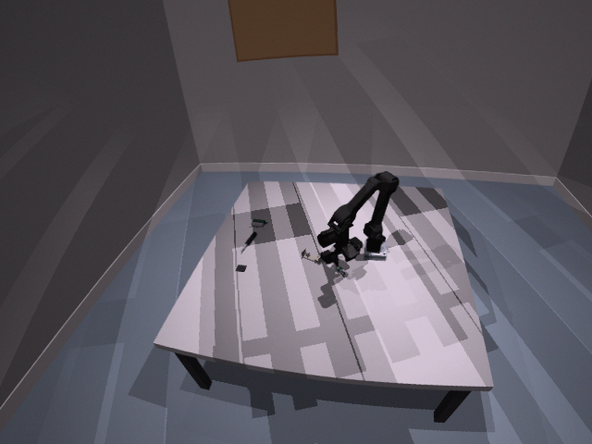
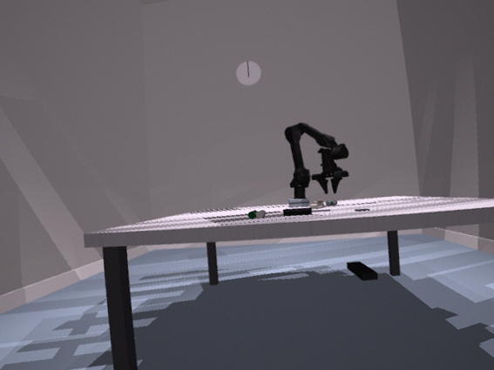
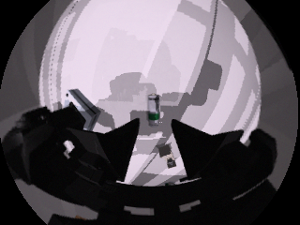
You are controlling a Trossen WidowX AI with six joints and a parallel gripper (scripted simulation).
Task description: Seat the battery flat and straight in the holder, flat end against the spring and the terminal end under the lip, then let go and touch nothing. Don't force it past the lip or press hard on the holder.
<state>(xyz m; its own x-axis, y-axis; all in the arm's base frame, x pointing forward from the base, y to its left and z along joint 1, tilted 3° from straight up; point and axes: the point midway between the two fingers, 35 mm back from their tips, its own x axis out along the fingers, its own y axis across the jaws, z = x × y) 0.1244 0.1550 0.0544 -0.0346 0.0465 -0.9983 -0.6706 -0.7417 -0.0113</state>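
The battery lies 4 cm below my gripper tip. Also, from my gripper tip: black box (49 cm ahead, 7 cm to the left, 24 cm below); screwdriver (51 cm ahead, 8 cm to the right, 4 cm below).
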